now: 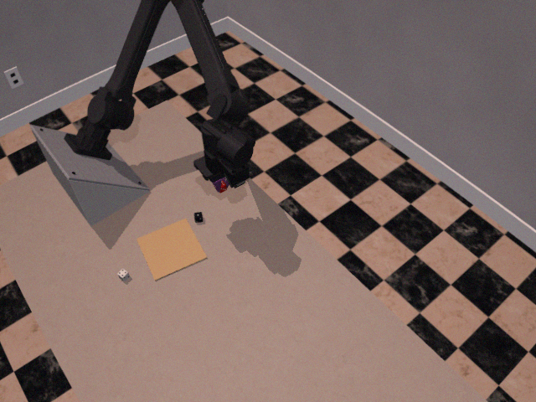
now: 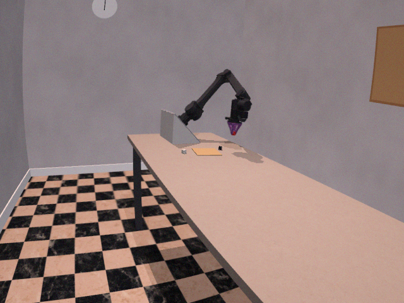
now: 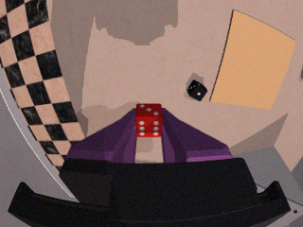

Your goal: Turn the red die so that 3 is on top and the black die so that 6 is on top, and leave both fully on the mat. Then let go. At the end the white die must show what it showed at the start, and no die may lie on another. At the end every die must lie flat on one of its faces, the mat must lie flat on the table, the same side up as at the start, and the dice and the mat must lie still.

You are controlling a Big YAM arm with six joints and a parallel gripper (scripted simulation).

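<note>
Right now my hand is 30 mm past the black die, 70 mm to the left of it and 90 mm above it. From my hand the other things lie so: orange mat (10 mm ahead, 170 mm to the right, 100 mm below); white die (310 mm to the right, 90 mm below); red die (right at my hand).
</note>
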